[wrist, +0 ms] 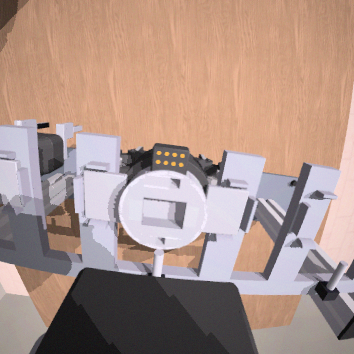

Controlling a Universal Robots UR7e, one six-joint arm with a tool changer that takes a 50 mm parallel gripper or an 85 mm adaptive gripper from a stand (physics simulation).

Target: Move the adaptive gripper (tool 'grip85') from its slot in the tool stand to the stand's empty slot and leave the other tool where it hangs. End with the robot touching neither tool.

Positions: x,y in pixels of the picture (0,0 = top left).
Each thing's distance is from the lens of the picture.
adaptive gripper (164,197): 0.14 m
tool stand (290,209): 0.20 m
The marked spots on the tool stand and the adaptive gripper are 0.11 m apart.
